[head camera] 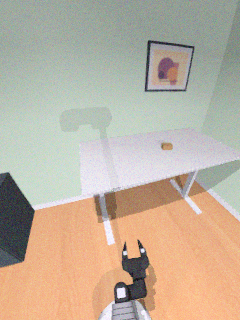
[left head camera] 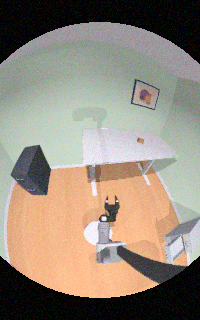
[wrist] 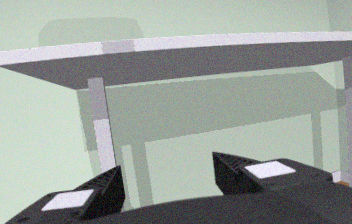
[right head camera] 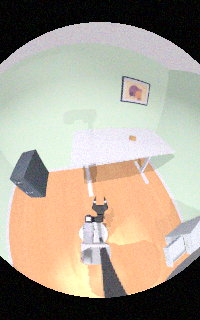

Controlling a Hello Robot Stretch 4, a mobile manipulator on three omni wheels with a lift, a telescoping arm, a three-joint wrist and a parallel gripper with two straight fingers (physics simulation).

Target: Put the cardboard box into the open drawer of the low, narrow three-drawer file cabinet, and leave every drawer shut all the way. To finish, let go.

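Places are measured from the robot's base along level axes (x right, y back, z down), in centimetres.
Pixels of known places: gripper, fingertip midpoint: [head camera: 131, 240] [left head camera: 110, 194] [wrist: 168, 174] [right head camera: 99, 195]; robot's base, link origin: [left head camera: 97, 231] [right head camera: 93, 232].
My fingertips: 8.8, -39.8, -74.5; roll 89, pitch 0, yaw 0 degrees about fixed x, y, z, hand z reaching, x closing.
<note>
For each thing: its middle in the pictures, then the offset to it from my fingertips, as dx, dy, dz. "pt": a spot on its surface instead. Level surfaces: height alone.
- small brown cardboard box, body centre: [head camera: 166, 146] [right head camera: 132, 137] [left head camera: 140, 140] +47.6, -70.7, -20.2
- white table, surface height: dz -17.7
- light grey cabinet, surface spot: [right head camera: 189, 227] pt +135.1, +73.5, +25.2
- table's left leg, surface spot: [wrist: 102, 135] pt -19.7, -58.8, +4.2
- right leg, surface spot: [head camera: 189, 184] pt +101.1, -79.9, +49.3
The small brown cardboard box [head camera: 167, 146] [left head camera: 140, 140] [right head camera: 132, 138] lies on the white table [head camera: 135, 162] [left head camera: 107, 147] [right head camera: 97, 147], towards its back right. My gripper [head camera: 132, 242] [left head camera: 112, 198] [right head camera: 100, 199] [wrist: 168, 174] is open and empty, in front of the table's near edge and well away from the box. In the wrist view the fingers point at the space under the table top, and the box does not show. A light grey cabinet [left head camera: 192, 226] [right head camera: 189, 227] shows partly at the lower right; its front is too small and blurred to tell which drawer stands out.
A dark cabinet [head camera: 15, 220] [left head camera: 32, 170] [right head camera: 31, 174] stands at the left by the wall. The table's left leg [head camera: 105, 220] [wrist: 102, 135] and right leg [head camera: 189, 184] stand beyond the gripper. A framed picture [head camera: 169, 66] [left head camera: 145, 94] [right head camera: 135, 91] hangs above the table.
</note>
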